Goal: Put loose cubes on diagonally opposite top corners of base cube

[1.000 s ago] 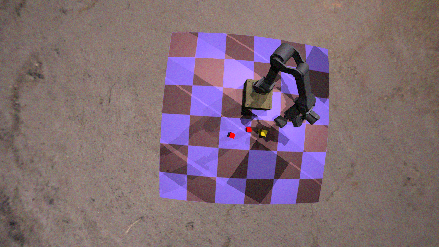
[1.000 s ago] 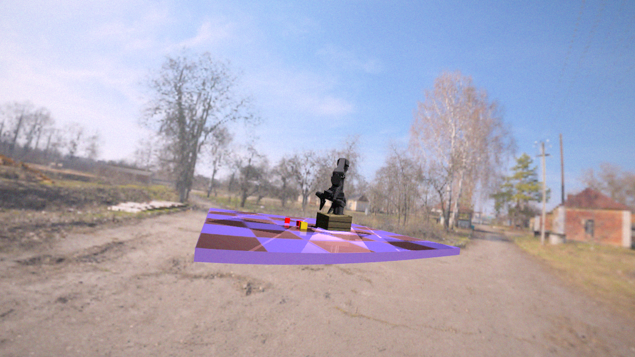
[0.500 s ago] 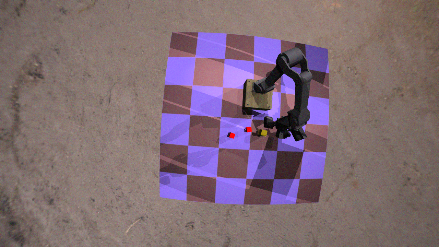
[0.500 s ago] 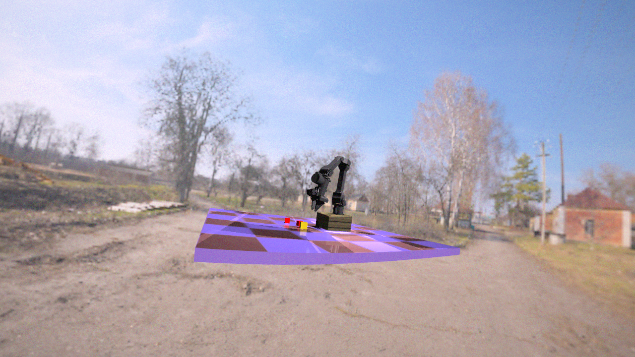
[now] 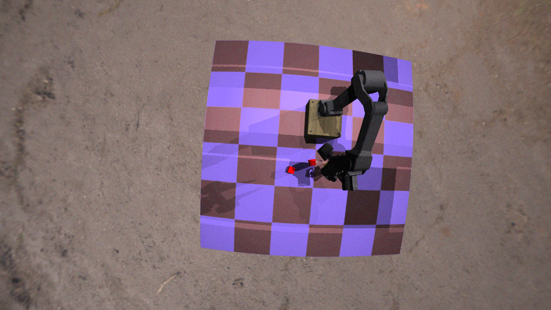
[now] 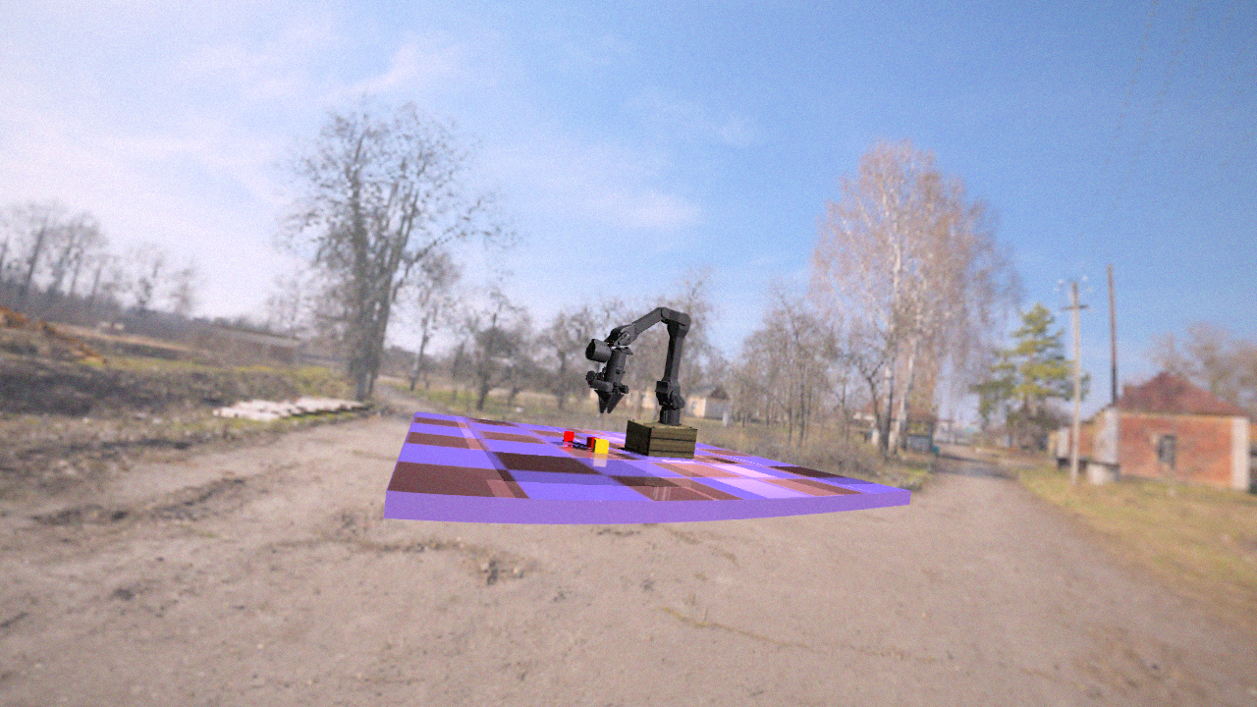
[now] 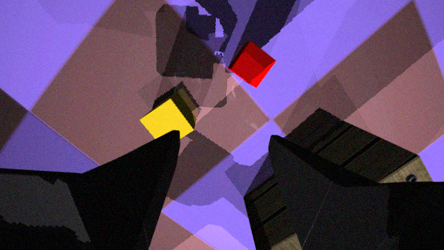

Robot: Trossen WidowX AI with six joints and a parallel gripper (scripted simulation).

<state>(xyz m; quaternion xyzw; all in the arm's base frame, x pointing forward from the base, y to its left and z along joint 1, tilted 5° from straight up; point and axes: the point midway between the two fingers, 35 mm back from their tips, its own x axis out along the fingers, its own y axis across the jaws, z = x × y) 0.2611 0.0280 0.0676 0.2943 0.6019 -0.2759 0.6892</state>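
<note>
My gripper tip is 1 cm short of the red cube, 5 cm to the left of it and 10 cm above it. Round my gripper tip: yellow base cube 2 cm ahead, 5 cm to the left, 10 cm below.
</note>
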